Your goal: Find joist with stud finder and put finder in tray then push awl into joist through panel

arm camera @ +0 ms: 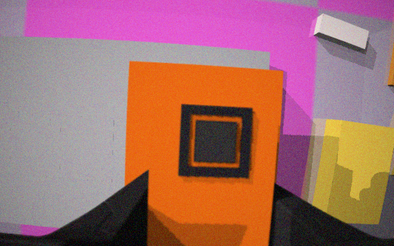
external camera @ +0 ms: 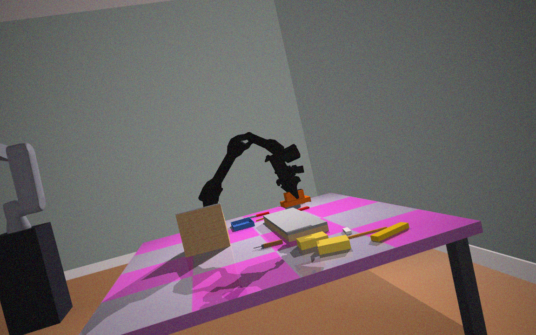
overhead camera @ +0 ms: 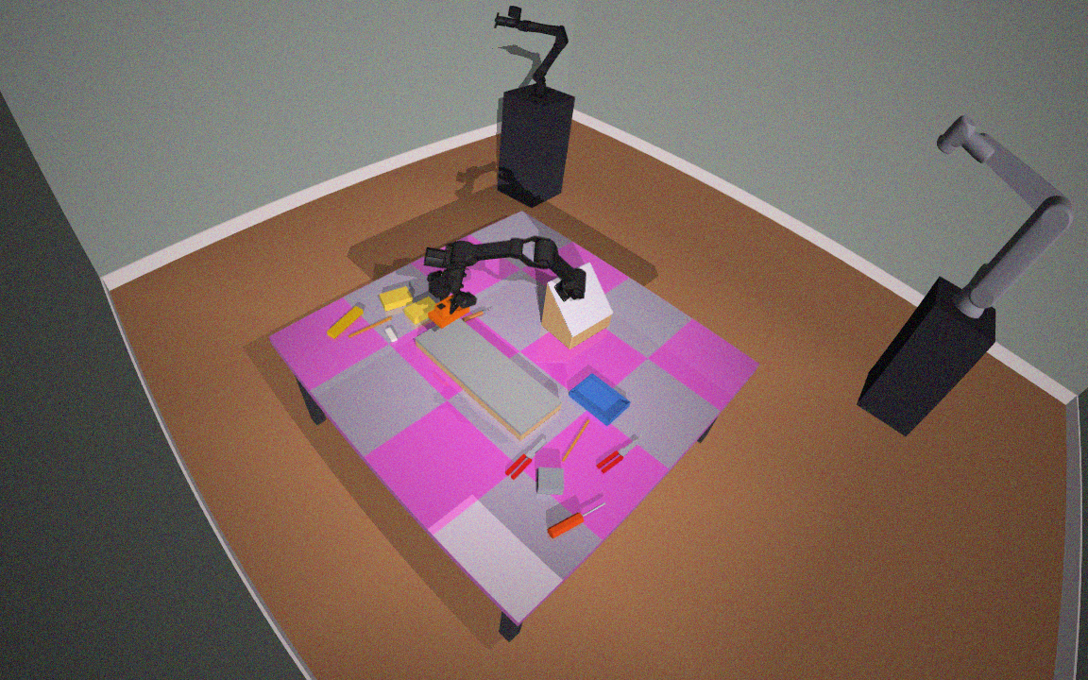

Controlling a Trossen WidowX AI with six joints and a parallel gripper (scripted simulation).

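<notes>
My gripper tip is now 3 cm below the square indicator and 2 cm short of it. From my gripper tip the other things lie so: brown-handled awl (19 cm behind, 15 cm below, 3 cm to the right); small white block (17 cm to the right, 15 cm below, 12 cm ahead); orange stud finder (2 cm above, 1 cm ahead).
</notes>
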